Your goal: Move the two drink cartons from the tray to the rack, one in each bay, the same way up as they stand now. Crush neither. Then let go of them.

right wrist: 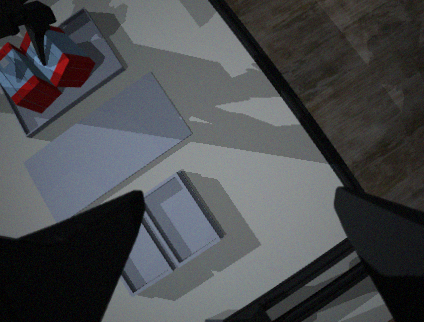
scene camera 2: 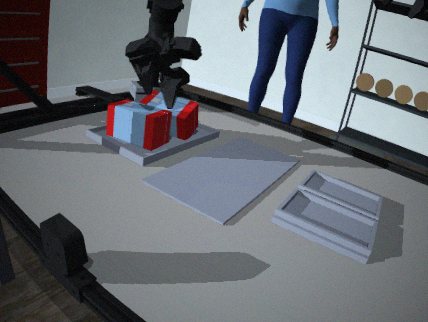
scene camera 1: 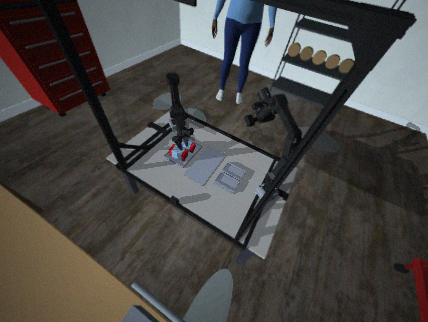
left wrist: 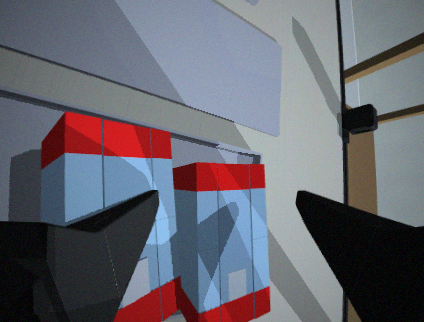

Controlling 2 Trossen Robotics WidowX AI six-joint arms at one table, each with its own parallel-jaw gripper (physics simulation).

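Frame: origin at the left arm's base, x ahead, y left, z up, level; centimetres.
Seen in the pictures: left gripper, fingertip midpoint: (right wrist: 20, 75) (scene camera 2: 159, 102) (scene camera 1: 184, 148) (left wrist: 228, 197); right gripper, fingertip midpoint: (right wrist: 238, 198) (scene camera 2: 397, 11) (scene camera 1: 253, 124).
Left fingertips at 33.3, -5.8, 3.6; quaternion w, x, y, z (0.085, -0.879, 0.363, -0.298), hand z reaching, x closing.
Offsets run from my left fingertips to a thing's top centre, as dx, dy, dz. "pt": to the spot under its first point.
The near carton @(-1.6, -3.7, -1.7) (scene camera 1: 178, 155) (scene camera 2: 131, 124) (left wrist: 232, 230) (right wrist: 37, 94) and the far carton @(-5.7, +4.1, +0.0) (scene camera 1: 187, 144) (scene camera 2: 187, 120) (left wrist: 120, 182) (right wrist: 75, 70), both light blue with red ends, lie side by side in the grey tray @(-4.1, +1.1, -7.6) (scene camera 1: 186, 163) (scene camera 2: 180, 146) (left wrist: 200, 151) (right wrist: 76, 102). My left gripper (scene camera 2: 160, 104) (left wrist: 228, 197) is open and empty, low over the cartons; its fingertips appear on either side of the near carton in the left wrist view. The grey two-bay rack @(+30.6, +23.0, -7.2) (scene camera 1: 230, 174) (scene camera 2: 320, 234) (right wrist: 161, 240) has empty bays. My right gripper (right wrist: 238, 198) is open and empty, high above the table.
A flat grey panel (scene camera 1: 206, 165) (scene camera 2: 222, 175) (left wrist: 225, 65) (right wrist: 110, 145) lies between tray and rack. Black frame rails (right wrist: 280, 85) edge the table, with a black block @(pt +33.8, -20.1, -4.0) (scene camera 1: 173, 200) (scene camera 2: 64, 245) (left wrist: 360, 118) on the front rail. A person (scene camera 1: 240, 45) (scene camera 2: 285, 50) stands behind.
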